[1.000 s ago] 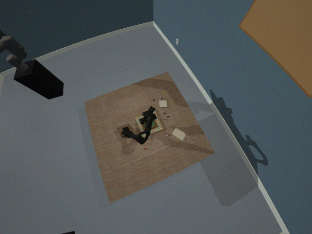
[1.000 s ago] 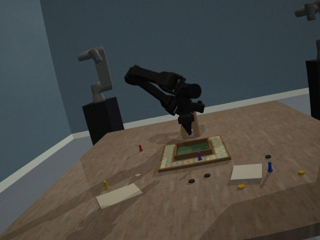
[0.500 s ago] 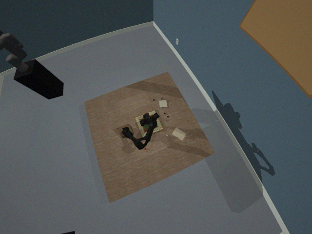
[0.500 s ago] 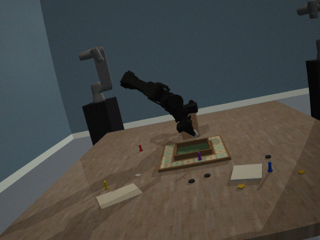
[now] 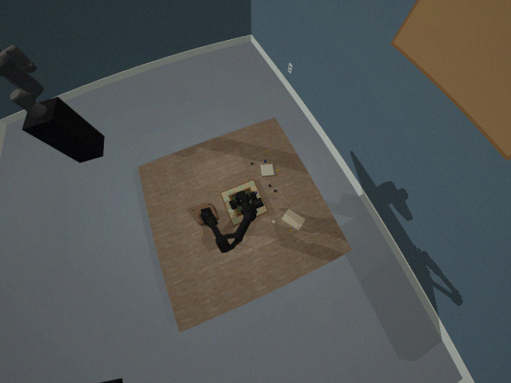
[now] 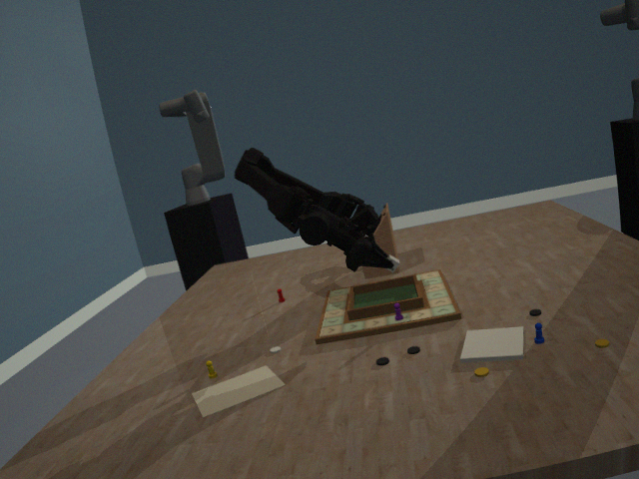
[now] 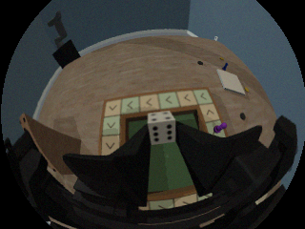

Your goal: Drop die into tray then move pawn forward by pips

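Now: gripper tip 120 mm short of the purple pawn, 10 mm to the right of it and 60 mm above it. The rest, counted from my gripper tip: green dice tray 10 mm ahead, 30 mm to the right, 80 mm below; then white block 260 mm ahead, 180 mm to the left, 80 mm below; then white die right at my gripper tip.
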